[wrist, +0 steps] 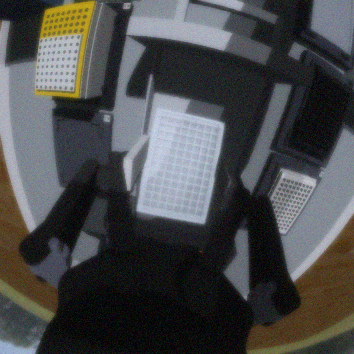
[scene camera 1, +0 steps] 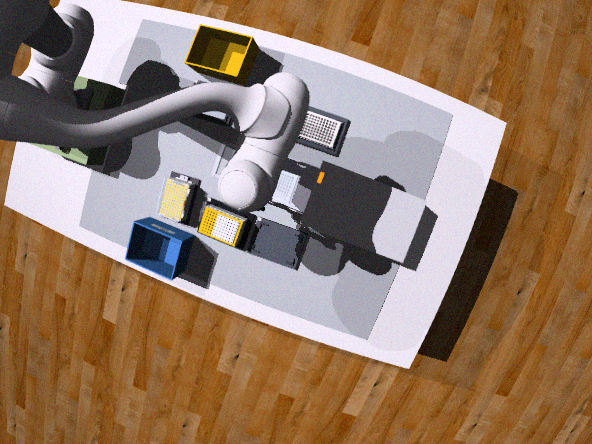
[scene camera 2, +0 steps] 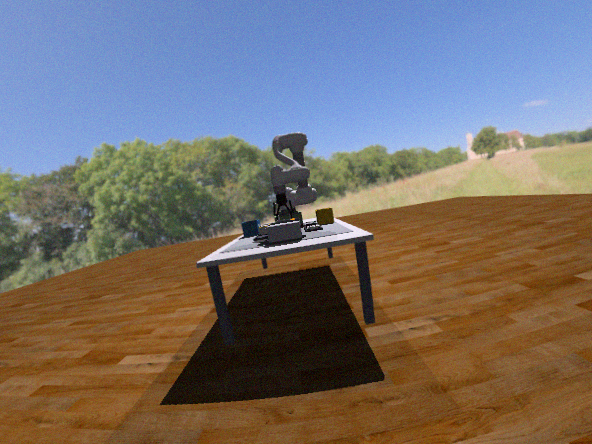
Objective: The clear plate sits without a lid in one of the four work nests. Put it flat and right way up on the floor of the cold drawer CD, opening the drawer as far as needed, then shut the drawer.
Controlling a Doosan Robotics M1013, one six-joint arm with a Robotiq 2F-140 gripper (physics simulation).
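Frame: origin at the arm's base, x ahead, y left, z up, level; millimetres.
Seen in the pictures: gripper, fingertip midpoint: [wrist: 182, 154]; arm's base at its link origin: [scene camera 2: 289, 213].
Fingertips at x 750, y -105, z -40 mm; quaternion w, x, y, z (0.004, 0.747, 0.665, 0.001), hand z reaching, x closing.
Note:
Offsets run from my fingertips to a thing's middle. "*": to the spot under its first point.
The clear plate @(dx +14, dy -1, dz +3 mm) [scene camera 1: 286, 186] [wrist: 181, 167] is flat between the fingers of my gripper [scene camera 2: 283, 214] [wrist: 182, 154], its well grid facing up. My gripper is shut on it by its two long sides. The cold drawer CD @(* dx -126, dy +7, dz +24 mm) [wrist: 200, 36] is open under the plate, its pale front wall and handle beyond the plate in the wrist view. The plate is over the drawer's cabinet end; I cannot tell how far it is above the drawer floor. The cabinet [scene camera 1: 350, 200] [scene camera 2: 284, 232] bears an orange mark. In scene camera 1 the arm hides the fingers and much of the drawer.
A bare dark nest @(dx +44, dy -184, dz -61 mm) [scene camera 1: 280, 242] [wrist: 82, 145] and a yellow-and-white rack @(dx -130, dy -161, dz -26 mm) [scene camera 1: 220, 225] [wrist: 62, 55] stand along one side. A white perforated plate @(dx +91, dy +190, dz -51 mm) [scene camera 1: 321, 129] [wrist: 292, 200] is on the other side. A blue bin @(dx -325, dy -278, dz -10 mm) [scene camera 1: 181, 245] and a yellow bin @(dx -244, dy +364, dz -10 mm) [scene camera 1: 220, 52] stand near opposite table edges.

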